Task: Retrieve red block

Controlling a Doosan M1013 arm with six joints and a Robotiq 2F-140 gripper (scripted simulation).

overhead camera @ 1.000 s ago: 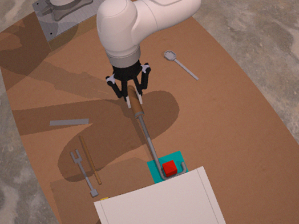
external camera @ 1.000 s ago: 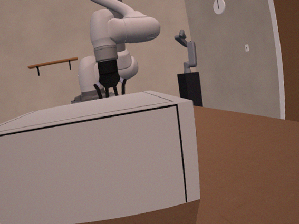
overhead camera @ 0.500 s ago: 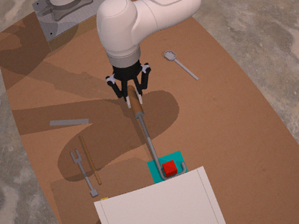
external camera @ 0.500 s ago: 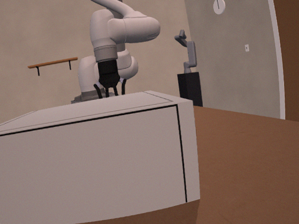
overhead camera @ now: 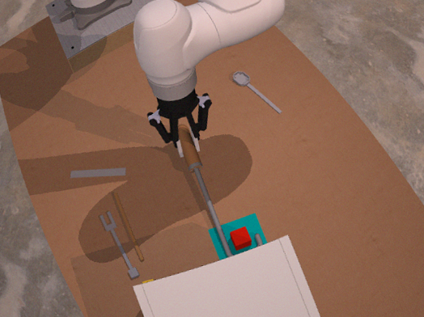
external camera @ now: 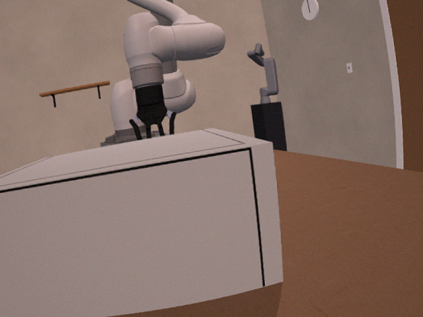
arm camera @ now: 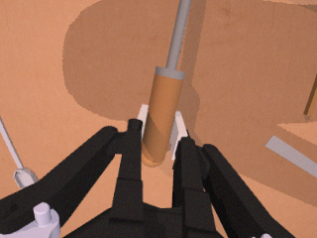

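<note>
My gripper is now 120 mm short of the long hook tool, 10 mm to the right of it and 20 mm above it. From my hand the other things lie so: grey spoon 80 mm behind, 210 mm to the left, 30 mm below; then grey flat bar 70 mm behind, 220 mm to the right, 40 mm below; then thin wooden stick 90 mm ahead, 210 mm to the right, 30 mm below.
</note>
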